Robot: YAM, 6 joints.
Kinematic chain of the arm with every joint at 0, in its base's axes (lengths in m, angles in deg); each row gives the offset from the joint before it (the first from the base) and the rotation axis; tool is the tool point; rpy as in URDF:
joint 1: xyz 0 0 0.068 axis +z
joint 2: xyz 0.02 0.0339 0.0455 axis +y
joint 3: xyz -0.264 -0.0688 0 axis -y
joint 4: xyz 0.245 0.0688 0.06 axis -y
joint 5: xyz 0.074 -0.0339 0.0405 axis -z
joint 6: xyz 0.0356 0 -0.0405 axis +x
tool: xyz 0 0 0 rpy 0 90 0
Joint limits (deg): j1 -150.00..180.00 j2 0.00..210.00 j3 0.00..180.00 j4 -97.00..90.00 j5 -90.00..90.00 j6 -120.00..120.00
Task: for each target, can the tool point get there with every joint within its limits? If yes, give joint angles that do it. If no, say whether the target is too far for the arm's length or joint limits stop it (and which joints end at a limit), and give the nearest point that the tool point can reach.
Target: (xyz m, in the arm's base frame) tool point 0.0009 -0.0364 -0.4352
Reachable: no: joint limits stop it (at a limit: joint 2) | nearest point 0.0021 -0.0844 -0.3409 | short by 0.106 m
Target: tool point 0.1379 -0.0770 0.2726
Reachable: yes | joints -22.88 33.69 23.84 7.38 29.14 63.97
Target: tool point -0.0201 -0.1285 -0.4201
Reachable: no: joint limits stop it (at a limit: joint 2) | nearest point -0.0226 -0.1444 -0.3655 | short by 0.057 m
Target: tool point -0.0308 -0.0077 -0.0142
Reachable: yes | joints 138.33 166.04 22.83 -38.77 -47.42 89.55
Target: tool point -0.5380 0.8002 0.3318
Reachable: no: too far | nearest point -0.3514 0.5226 0.2545 | short by 0.343 m
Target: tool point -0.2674 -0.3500 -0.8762
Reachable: no: too far | nearest point -0.1989 -0.2603 -0.3716 | short by 0.517 m
